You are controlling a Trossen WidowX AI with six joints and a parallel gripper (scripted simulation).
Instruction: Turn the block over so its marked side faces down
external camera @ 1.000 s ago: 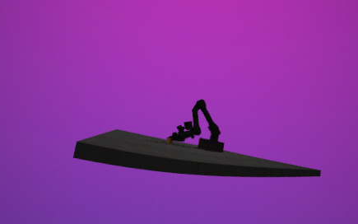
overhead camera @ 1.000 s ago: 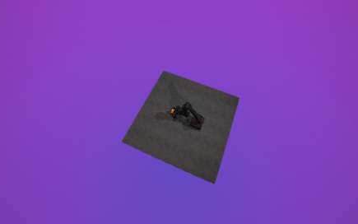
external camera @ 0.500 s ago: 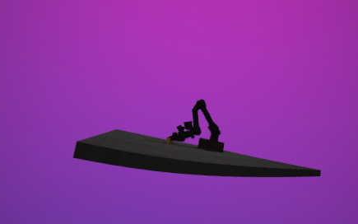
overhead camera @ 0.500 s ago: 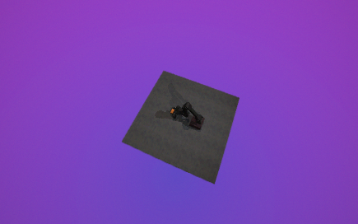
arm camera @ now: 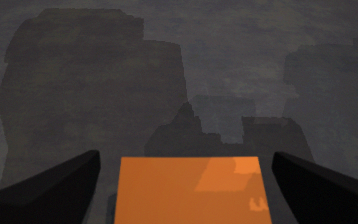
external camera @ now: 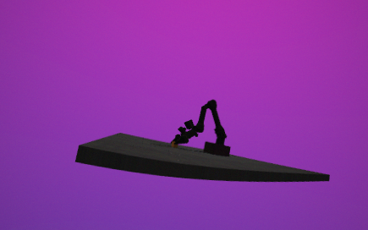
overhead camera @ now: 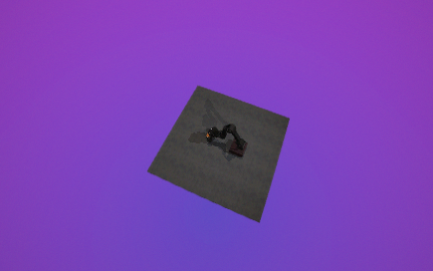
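Now: the orange block 30 mm behind my gripper tip and 10 mm below it.
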